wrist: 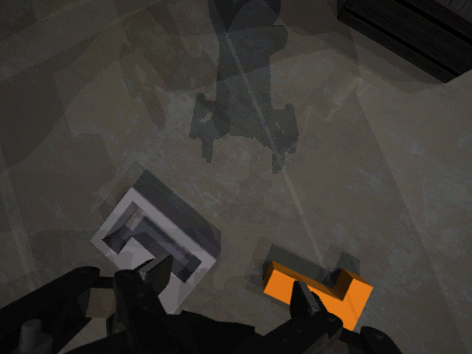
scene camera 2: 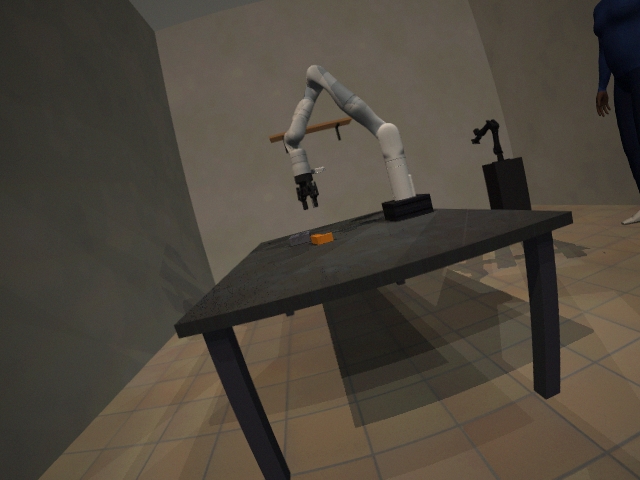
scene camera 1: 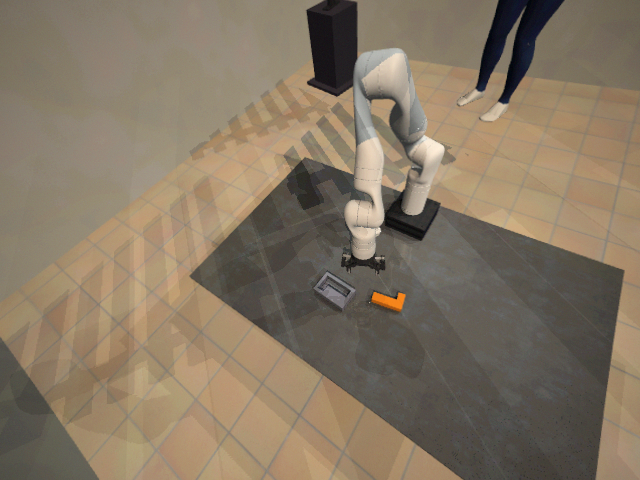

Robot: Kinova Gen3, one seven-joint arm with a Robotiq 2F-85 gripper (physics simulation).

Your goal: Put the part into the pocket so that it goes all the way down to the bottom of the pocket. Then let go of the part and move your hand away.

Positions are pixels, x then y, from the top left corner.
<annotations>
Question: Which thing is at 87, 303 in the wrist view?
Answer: My gripper.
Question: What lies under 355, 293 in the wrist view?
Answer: An orange part.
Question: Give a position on a grey pocket block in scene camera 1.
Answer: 335, 291
</annotations>
